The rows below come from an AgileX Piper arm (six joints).
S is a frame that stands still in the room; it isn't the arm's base.
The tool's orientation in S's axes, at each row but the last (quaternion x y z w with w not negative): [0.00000 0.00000 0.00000 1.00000]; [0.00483 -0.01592 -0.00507 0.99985]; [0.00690 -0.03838 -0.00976 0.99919]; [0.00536 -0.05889 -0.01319 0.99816]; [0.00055 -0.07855 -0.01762 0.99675]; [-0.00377 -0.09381 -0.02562 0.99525]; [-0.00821 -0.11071 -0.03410 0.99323]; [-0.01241 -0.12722 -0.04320 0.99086]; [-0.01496 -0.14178 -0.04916 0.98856]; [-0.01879 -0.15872 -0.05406 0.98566]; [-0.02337 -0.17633 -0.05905 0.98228]
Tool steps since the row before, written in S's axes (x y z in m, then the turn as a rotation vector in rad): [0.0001 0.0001 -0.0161 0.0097 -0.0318 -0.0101]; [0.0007 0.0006 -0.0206 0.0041 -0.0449 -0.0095]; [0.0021 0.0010 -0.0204 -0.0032 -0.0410 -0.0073]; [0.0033 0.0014 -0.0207 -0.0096 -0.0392 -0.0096]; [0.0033 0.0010 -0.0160 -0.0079 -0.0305 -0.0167]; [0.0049 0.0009 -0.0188 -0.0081 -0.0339 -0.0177]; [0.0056 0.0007 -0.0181 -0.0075 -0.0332 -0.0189]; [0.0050 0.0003 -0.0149 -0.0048 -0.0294 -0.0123]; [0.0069 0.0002 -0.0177 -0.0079 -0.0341 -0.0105]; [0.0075 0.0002 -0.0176 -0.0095 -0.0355 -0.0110]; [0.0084 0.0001 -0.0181 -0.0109 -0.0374 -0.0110]
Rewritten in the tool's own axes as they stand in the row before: [0.0001 0.0001 -0.0161 0.0097 -0.0318 -0.0101]; [0.0000 0.0004 -0.0206 0.0043 -0.0449 -0.0092]; [0.0005 0.0007 -0.0205 -0.0029 -0.0412 -0.0065]; [0.0008 0.0012 -0.0210 -0.0096 -0.0395 -0.0080]; [0.0007 0.0011 -0.0163 -0.0093 -0.0308 -0.0153]; [0.0012 0.0012 -0.0194 -0.0096 -0.0342 -0.0163]; [0.0014 0.0012 -0.0189 -0.0093 -0.0335 -0.0176]; [0.0010 0.0009 -0.0157 -0.0053 -0.0295 -0.0117]; [0.0016 0.0012 -0.0189 -0.0073 -0.0346 -0.0094]; [0.0015 0.0014 -0.0190 -0.0089 -0.0361 -0.0094]; [0.0015 0.0016 -0.0198 -0.0100 -0.0382 -0.0091]
